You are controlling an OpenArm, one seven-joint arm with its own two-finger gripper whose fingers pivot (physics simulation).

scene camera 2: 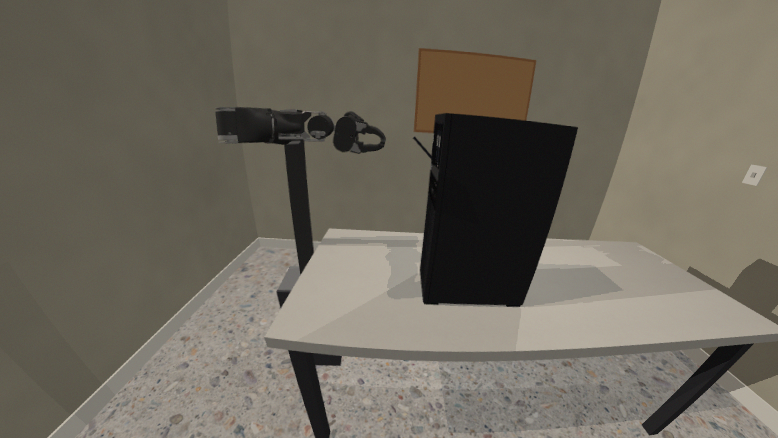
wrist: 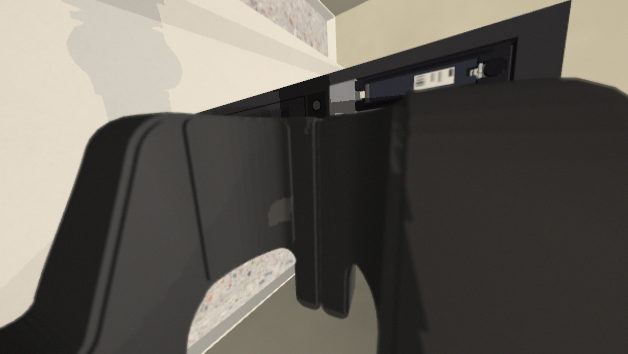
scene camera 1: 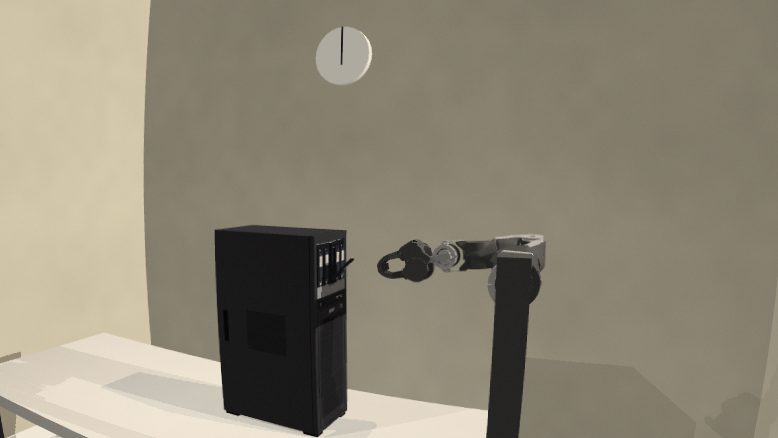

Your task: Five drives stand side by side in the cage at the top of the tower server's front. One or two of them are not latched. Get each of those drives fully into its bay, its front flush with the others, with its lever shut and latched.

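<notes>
The black tower server point(scene camera 1: 266, 326) point(scene camera 2: 489, 217) point(wrist: 542, 47) stands upright on the table. Its drives point(scene camera 1: 327, 262) stand side by side in the top cage. One lever point(scene camera 1: 346, 266) point(scene camera 2: 421, 146) sticks out of the front, slanting up and outward, from near the middle of the row. In the wrist view one end drive point(wrist: 390, 90) with a white label shows in the cage with its lever lying along its front; the fingers hide the other drives. My gripper point(scene camera 1: 380, 266) point(scene camera 2: 383, 140) point(wrist: 332, 210) is shut and empty, in front of the cage, apart from the lever.
The white table point(scene camera 1: 185, 402) point(scene camera 2: 381, 326) carries the tower. The arm's dark post point(scene camera 1: 509, 337) point(scene camera 2: 299, 206) stands beyond the table edge, facing the tower's front. A round clock point(scene camera 1: 353, 54) and an orange board point(scene camera 2: 473, 87) hang on the walls.
</notes>
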